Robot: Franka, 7 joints.
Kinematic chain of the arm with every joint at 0, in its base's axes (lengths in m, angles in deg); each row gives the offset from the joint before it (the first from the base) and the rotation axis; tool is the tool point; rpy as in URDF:
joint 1: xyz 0 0 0.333 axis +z
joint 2: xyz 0 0 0 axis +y
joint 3: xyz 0 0 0.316 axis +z
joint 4: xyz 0.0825 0 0 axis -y
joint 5: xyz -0.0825 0 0.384 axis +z
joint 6: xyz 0 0 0 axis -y
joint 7: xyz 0.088 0 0 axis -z
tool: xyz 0 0 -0.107 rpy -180 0 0
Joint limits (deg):
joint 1: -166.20..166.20
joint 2: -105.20..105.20
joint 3: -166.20..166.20
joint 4: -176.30..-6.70
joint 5: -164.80..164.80
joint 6: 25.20..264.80
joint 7: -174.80..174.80
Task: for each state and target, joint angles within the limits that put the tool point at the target. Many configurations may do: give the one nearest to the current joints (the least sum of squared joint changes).
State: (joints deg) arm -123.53 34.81 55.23 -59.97 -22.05 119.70 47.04
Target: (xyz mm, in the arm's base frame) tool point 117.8 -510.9 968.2
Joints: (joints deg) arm -121.02 13.75 61.50 -45.95 -21.85 123.21 47.04
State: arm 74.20 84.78 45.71 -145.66 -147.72 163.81 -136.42
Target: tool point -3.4 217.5 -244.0
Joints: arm 62.78 88.78 9.01 -112.28 -147.92 148.58 -136.42
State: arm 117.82 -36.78 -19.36 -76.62 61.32 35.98 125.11
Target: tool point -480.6 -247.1 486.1
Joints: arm 166.20 15.42 30.93 -101.69 64.08 59.65 125.11
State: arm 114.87 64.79 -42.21 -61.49 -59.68 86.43 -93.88
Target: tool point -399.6 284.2 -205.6
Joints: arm 151.86 90.37 1.78 -71.88 -53.87 95.88 -93.88
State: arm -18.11 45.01 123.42 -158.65 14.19 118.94 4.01
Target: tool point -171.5 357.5 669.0
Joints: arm -11.10 50.52 141.26 -128.87 15.84 127.14 4.01
